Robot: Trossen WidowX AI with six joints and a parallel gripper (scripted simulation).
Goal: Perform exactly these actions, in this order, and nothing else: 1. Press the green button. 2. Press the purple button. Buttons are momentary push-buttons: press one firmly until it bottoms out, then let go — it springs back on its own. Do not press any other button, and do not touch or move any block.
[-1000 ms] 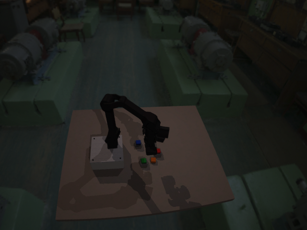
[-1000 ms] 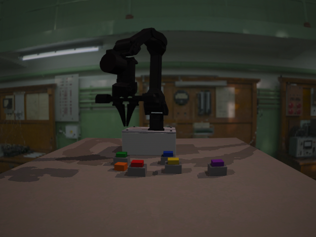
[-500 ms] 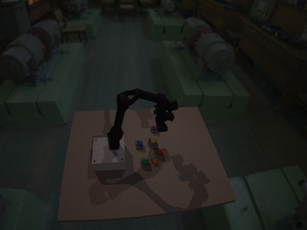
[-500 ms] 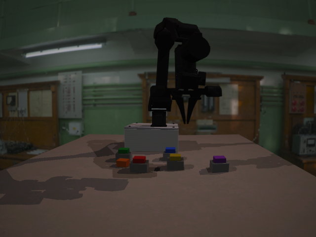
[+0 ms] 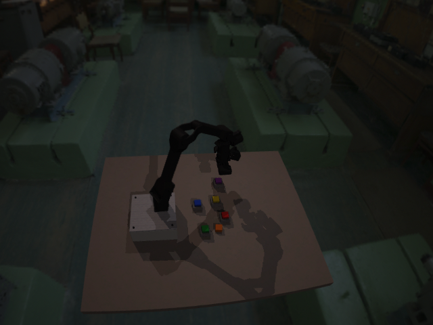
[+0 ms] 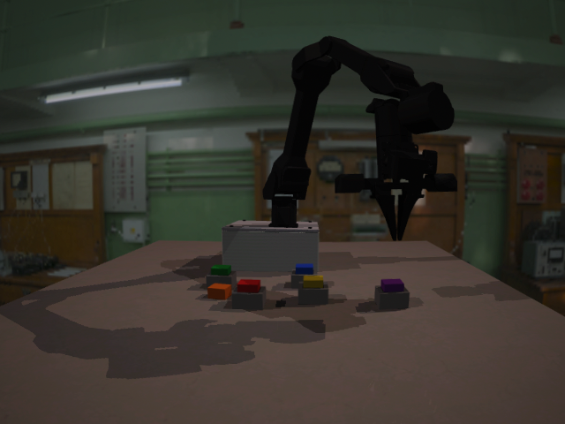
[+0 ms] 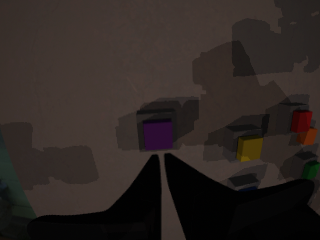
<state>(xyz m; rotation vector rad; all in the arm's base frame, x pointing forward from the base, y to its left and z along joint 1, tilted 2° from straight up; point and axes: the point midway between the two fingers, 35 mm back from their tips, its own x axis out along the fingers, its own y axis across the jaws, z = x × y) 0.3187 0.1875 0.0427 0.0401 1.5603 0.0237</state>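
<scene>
Right now the purple button is 7 cm below my gripper tip and 1 cm behind it. Also, from my gripper tip: yellow button: 13 cm to the right, 7 cm below, 4 cm behind; then red button: 23 cm to the right, 7 cm below, 1 cm behind; then blue button: 14 cm to the right, 14 cm behind, 7 cm below.
</scene>
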